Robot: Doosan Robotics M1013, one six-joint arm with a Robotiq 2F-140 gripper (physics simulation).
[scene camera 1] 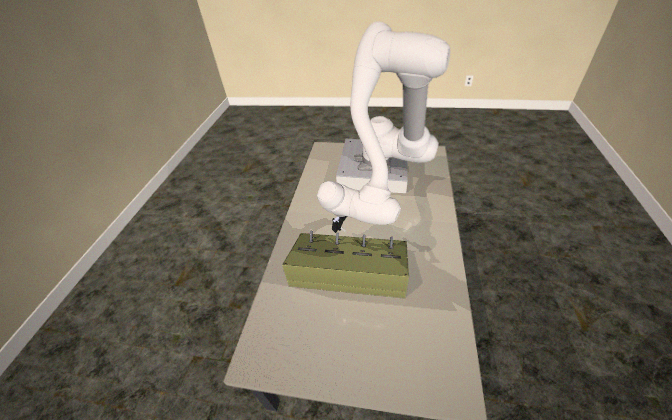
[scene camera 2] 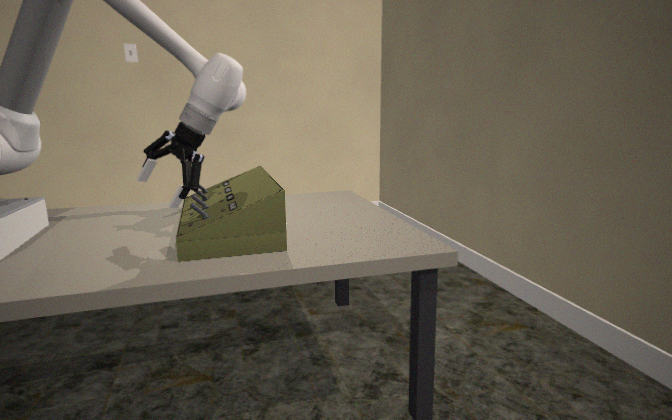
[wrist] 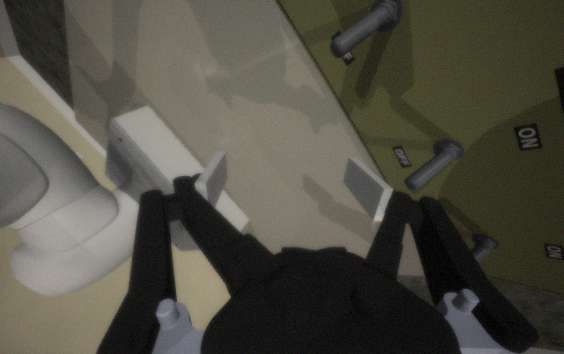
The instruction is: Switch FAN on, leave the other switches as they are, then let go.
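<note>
The FAN lever (scene camera 1: 337,238) (scene camera 2: 199,201) (wrist: 434,166) is a grey rod, second from the left on the green sloped switch box (scene camera 1: 345,279) (scene camera 2: 240,245) (wrist: 515,200) in scene camera 1. It leans toward its OFF label (wrist: 401,157); its ON label (wrist: 528,137) is on the upslope side. My gripper (scene camera 1: 337,225) (scene camera 2: 161,183) (wrist: 288,167) is open and empty, at the box's low edge on the robot side. Its right finger pad in the wrist view is close beside the FAN lever's tip; contact cannot be told. The FAN nameplate does not show in the wrist view.
Neighbouring levers stand on both sides: one (scene camera 1: 311,237) (scene camera 2: 199,211) (wrist: 484,247) at the far left in scene camera 1, others (scene camera 1: 363,241) (scene camera 1: 391,243) to the right, all leaning toward the low edge. The box stands on the table (scene camera 1: 350,350) (scene camera 2: 350,235) before the robot's base (scene camera 1: 372,183).
</note>
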